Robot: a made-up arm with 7 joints.
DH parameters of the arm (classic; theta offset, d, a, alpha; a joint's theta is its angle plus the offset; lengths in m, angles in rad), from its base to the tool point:
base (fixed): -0.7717 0 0.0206 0
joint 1: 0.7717 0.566 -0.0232 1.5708
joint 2: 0 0.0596 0.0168 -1.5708
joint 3: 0 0.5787 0.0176 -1.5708
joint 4: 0 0.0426 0.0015 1.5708
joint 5: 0 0.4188 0.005 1.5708
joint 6: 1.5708 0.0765 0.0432 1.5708
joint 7: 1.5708 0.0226 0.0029 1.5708
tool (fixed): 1.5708 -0.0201 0 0
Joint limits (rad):
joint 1: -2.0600..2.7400
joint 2: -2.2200..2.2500
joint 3: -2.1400..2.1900
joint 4: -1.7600..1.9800
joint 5: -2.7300..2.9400
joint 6: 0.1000..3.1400
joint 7: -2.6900..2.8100
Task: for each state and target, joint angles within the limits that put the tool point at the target. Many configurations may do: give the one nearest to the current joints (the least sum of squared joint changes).
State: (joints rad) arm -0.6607 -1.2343 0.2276 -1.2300 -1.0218 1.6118 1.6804
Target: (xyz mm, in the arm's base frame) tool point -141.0 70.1 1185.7
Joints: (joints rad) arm -0.7749 -0.4555 0.0872 -1.6176 -1.0450 1.5976 1.6972
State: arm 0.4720 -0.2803 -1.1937 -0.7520 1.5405 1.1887 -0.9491
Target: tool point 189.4 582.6 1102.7
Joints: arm 0.6906 -0.7862 -1.4659 -1.3770 1.5798 1.1730 -0.9216
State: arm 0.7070 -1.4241 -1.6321 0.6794 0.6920 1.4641 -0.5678
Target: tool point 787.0 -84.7 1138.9
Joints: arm 0.4085 -0.9753 -1.7478 0.6596 0.6788 1.4423 -0.5787
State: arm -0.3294 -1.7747 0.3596 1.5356 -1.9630 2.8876 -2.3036
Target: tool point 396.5 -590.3 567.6
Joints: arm -1.1074 -0.9846 0.1170 1.7321 -1.9318 2.9825 -2.3432
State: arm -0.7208 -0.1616 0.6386 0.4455 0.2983 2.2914 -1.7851
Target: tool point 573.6 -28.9 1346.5
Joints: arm -0.0838 -0.4347 0.7834 0.4850 0.2871 2.1052 -1.7529
